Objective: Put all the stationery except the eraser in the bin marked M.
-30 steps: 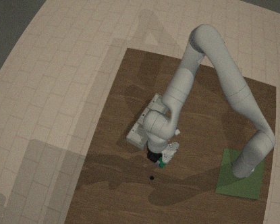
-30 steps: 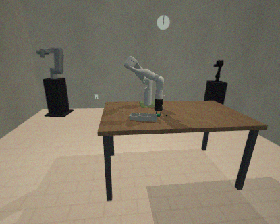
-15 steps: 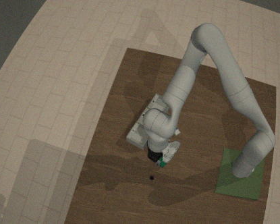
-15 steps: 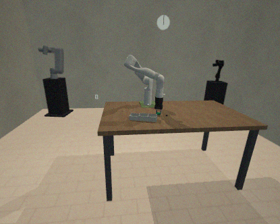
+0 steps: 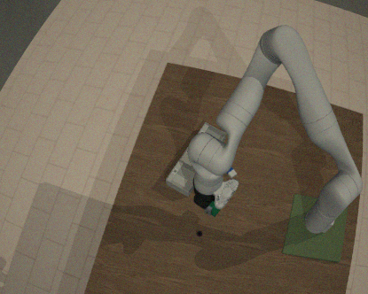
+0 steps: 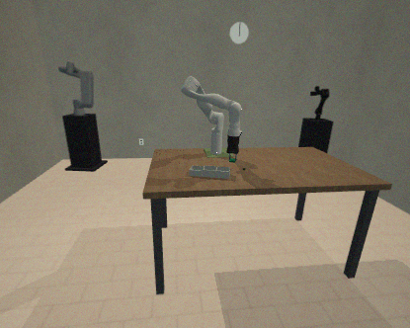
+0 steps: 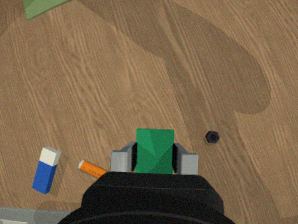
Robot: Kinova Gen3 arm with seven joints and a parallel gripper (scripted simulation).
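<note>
Now: hand 120 mm short of the bin, 150 mm to the left of it and 50 mm above it. Also, from my hand: orange stick-like thing 20 mm ahead, 90 mm to the right, 70 mm below; then small black thing 80 mm to the left, 70 mm below; then green notepad 10 mm below.
</note>
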